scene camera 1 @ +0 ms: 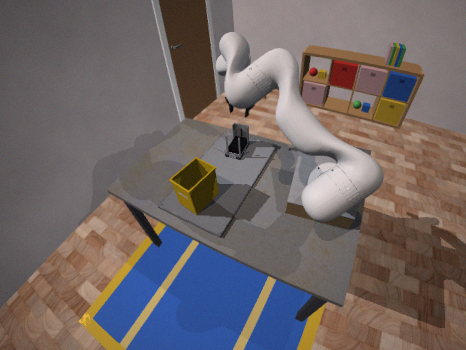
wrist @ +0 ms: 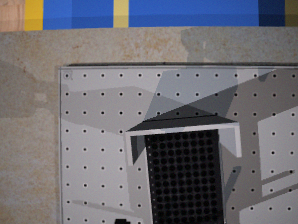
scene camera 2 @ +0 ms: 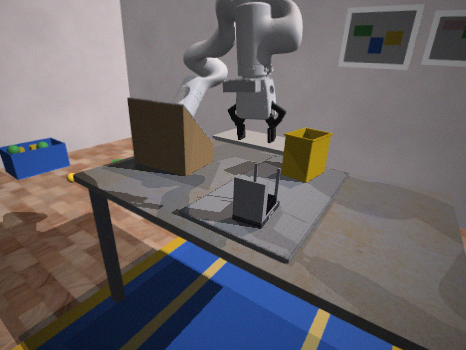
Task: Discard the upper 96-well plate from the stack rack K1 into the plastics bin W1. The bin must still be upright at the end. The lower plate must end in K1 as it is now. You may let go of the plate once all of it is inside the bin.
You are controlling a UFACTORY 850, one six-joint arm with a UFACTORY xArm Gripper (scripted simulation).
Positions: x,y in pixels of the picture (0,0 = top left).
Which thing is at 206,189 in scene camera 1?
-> A plastics bin W1.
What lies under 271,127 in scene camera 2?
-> My gripper.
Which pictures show the plastics bin W1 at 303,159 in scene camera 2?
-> Scene camera 1 and scene camera 2 only.
